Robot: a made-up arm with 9 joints.
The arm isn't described. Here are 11 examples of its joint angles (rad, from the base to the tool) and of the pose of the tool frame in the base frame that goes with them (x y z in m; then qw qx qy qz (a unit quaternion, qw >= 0)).
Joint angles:
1: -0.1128 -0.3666 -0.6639 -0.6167 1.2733 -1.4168 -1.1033 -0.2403 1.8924
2: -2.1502 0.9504 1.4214 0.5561 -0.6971 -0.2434 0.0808 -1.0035 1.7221
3: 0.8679 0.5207 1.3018 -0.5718 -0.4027 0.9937 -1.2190 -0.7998 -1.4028
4: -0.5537 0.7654 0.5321 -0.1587 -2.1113 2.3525 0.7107 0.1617 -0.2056
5: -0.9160 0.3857 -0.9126 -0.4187 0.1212 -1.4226 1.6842 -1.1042 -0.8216
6: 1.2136 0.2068 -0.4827 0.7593 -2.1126 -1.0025 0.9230 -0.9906 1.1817
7: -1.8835 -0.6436 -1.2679 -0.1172 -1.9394 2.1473 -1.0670 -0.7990 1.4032
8: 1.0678 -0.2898 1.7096 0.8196 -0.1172 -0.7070 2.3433 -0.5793 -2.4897
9: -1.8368 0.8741 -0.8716 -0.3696 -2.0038 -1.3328 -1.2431 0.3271 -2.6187
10: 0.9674 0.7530 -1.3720 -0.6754 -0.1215 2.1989 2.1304 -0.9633 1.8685
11: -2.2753 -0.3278 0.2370 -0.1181 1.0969 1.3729 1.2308 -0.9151 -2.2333
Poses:
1: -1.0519 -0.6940 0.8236 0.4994 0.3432 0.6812 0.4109
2: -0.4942 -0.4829 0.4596 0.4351 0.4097 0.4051 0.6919
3: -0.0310 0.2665 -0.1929 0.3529 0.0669 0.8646 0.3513
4: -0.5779 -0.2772 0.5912 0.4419 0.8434 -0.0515 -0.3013
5: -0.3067 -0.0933 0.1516 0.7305 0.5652 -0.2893 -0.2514
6: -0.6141 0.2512 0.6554 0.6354 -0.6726 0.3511 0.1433
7: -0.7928 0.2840 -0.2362 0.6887 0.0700 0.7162 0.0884
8: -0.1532 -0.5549 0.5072 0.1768 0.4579 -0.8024 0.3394
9: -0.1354 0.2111 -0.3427 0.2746 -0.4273 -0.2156 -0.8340
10: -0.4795 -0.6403 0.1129 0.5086 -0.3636 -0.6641 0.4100
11: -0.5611 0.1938 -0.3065 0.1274 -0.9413 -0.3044 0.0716
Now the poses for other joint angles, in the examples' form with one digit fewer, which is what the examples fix.
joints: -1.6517 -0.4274 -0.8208 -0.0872 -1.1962 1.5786 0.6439 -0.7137 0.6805
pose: -0.367 -0.183 -0.247 0.193 -0.127 -0.933 0.277
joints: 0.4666 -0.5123 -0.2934 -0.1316 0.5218 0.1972 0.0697 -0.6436 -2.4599
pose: -0.657 -0.309 0.958 0.967 0.058 0.172 -0.177
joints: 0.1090 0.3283 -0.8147 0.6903 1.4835 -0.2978 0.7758 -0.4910 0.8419
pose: -0.683 -0.162 0.419 0.644 -0.210 -0.575 -0.459
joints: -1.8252 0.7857 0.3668 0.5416 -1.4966 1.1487 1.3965 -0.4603 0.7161
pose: -0.345 -0.681 0.269 0.411 -0.442 -0.256 0.755
